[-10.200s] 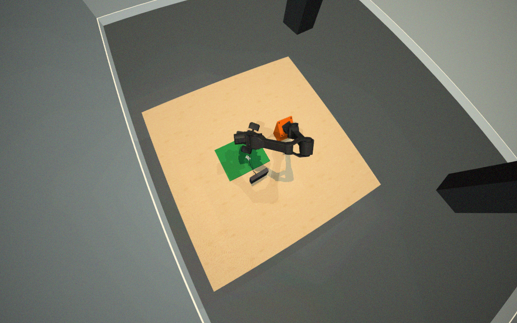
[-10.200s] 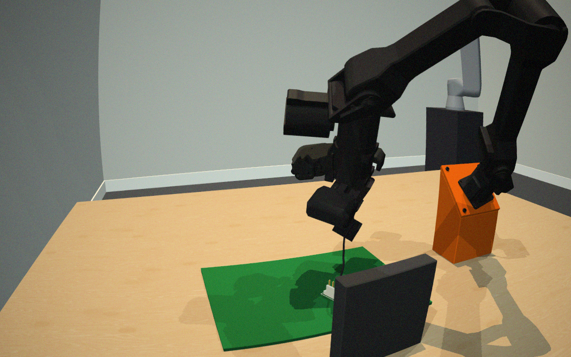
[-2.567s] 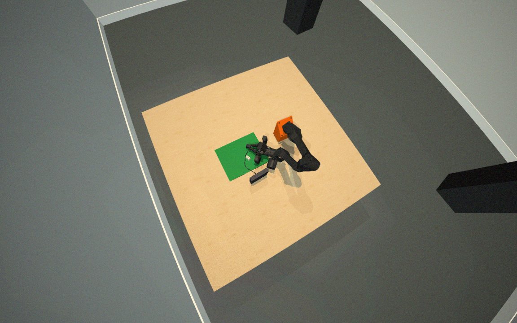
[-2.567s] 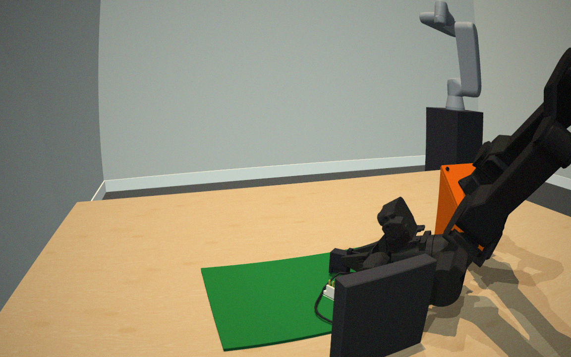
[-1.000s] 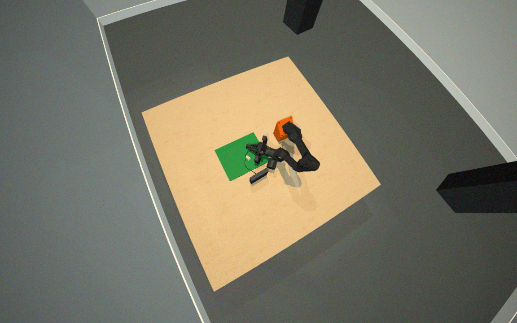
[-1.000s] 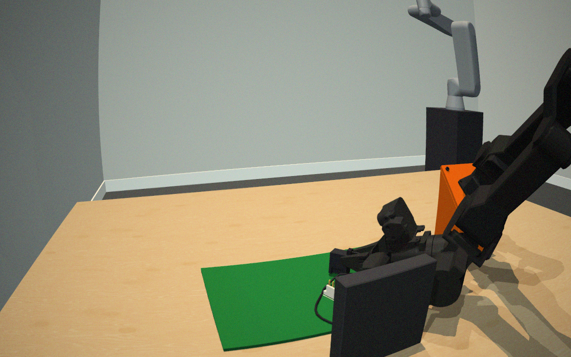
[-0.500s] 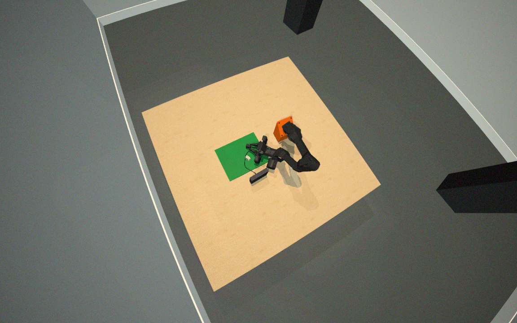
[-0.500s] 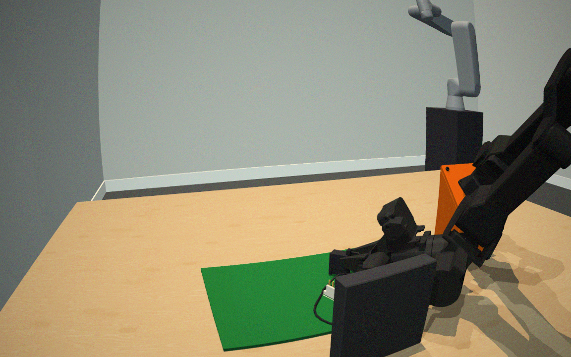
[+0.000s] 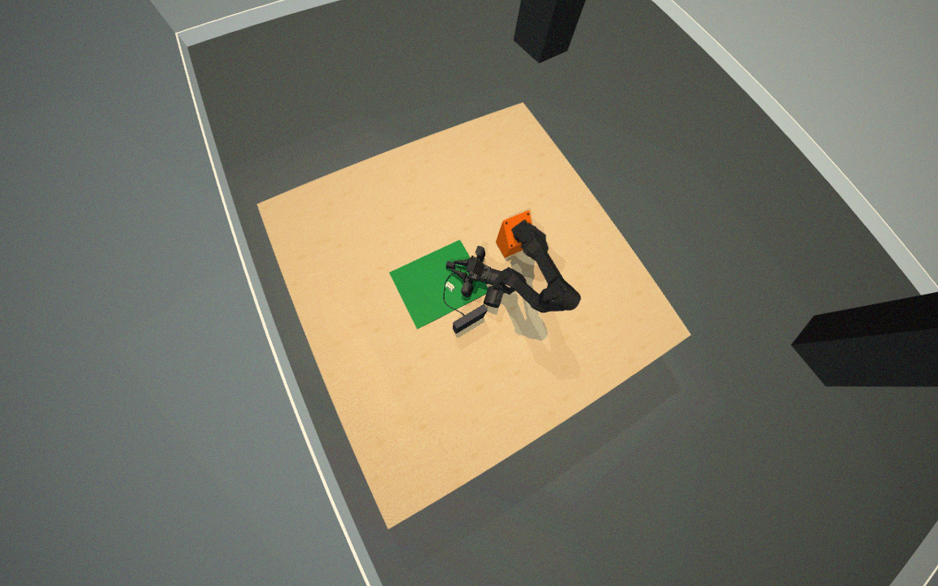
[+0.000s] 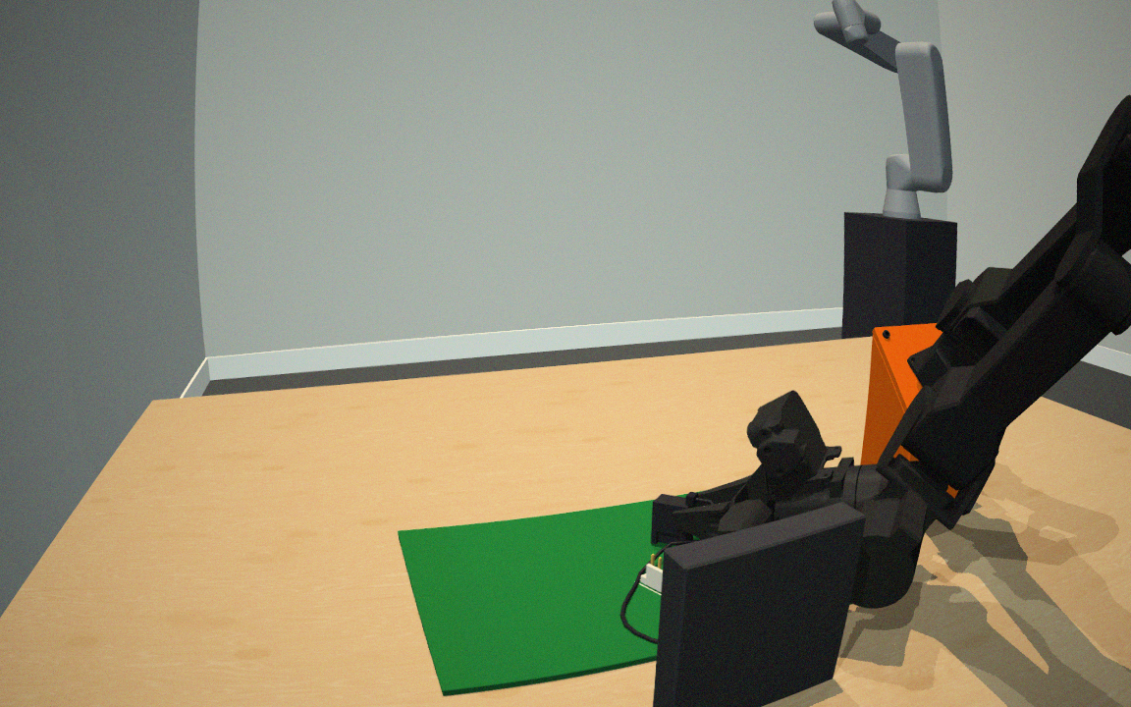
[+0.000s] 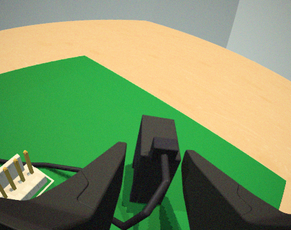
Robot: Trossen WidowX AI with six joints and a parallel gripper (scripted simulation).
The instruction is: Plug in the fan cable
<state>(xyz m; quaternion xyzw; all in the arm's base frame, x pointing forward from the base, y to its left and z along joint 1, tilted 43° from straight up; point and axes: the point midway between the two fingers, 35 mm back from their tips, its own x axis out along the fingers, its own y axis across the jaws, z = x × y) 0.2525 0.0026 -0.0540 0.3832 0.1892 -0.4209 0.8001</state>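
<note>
Right now the black plug is 10 mm to the right of my gripper tip and 10 mm below it. Round my gripper tip: green board 70 mm ahead, 50 mm below, 20 mm to the left; black fan 200 mm to the left, 70 mm ahead, 20 mm above.
</note>
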